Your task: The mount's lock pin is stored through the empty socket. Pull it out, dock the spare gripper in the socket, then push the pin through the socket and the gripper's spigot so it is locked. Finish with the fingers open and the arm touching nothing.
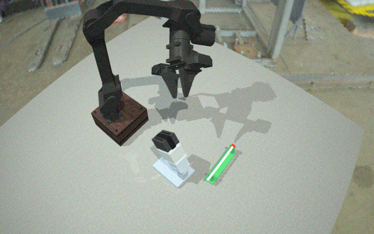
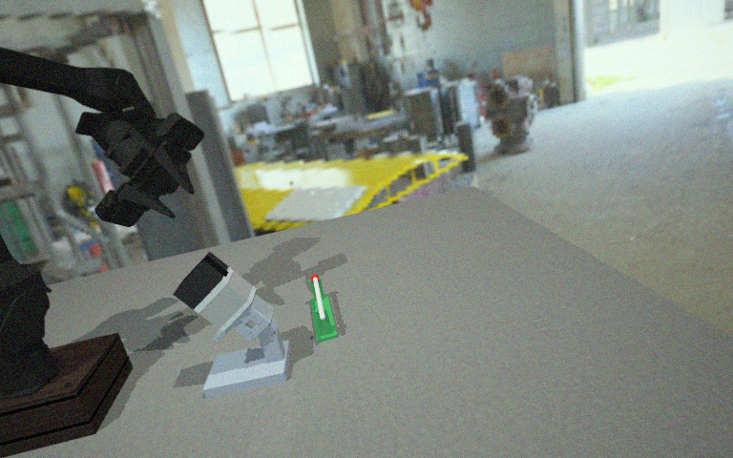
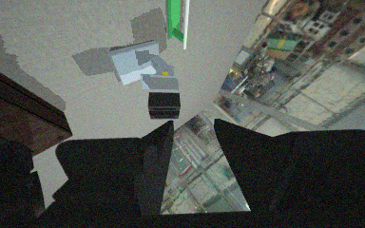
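Now: the green strip 150 mm ahead of my gripper tip, 40 mm to the left of it and 210 mm below it. Also, from my gripper tip: socket (70 mm ahead, 80 mm to the right, 180 mm below); then spare gripper (50 mm ahead, 80 mm to the right, 120 mm below).
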